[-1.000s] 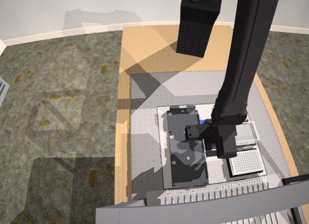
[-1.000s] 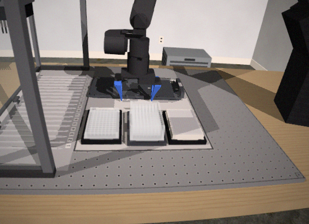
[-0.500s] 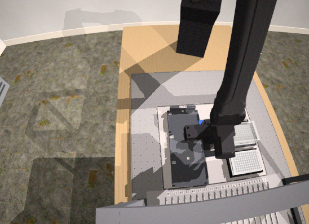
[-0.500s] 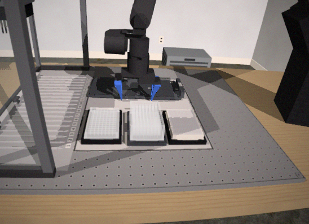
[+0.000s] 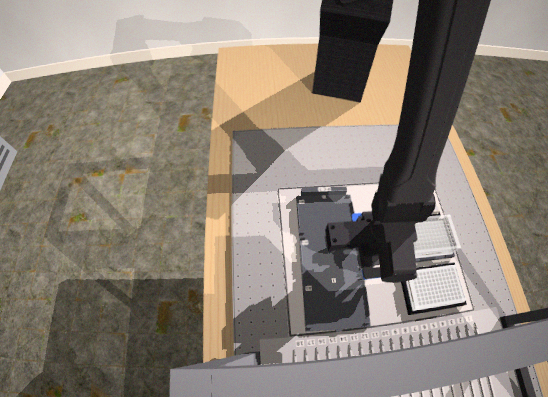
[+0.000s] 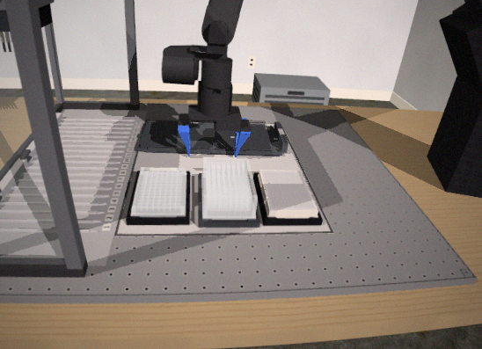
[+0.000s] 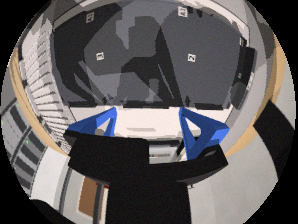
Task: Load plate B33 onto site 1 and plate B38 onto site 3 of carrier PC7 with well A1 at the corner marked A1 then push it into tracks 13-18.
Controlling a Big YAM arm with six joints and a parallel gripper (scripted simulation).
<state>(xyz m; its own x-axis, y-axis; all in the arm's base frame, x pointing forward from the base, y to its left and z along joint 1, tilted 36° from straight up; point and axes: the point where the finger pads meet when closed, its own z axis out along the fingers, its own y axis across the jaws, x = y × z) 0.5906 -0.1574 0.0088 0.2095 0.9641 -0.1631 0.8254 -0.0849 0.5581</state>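
The white 96-well plate B38 lies 130 mm ahead of my hand and 120 mm to the left of it. From my hand the other things lie so: nest S3 (130 mm ahead, 120 mm to the left, 10 mm below); then dark plate carrier PC7 (20 mm behind, 80 mm to the right); then nest S1 (80 mm behind, 180 mm to the left, 10 mm below).
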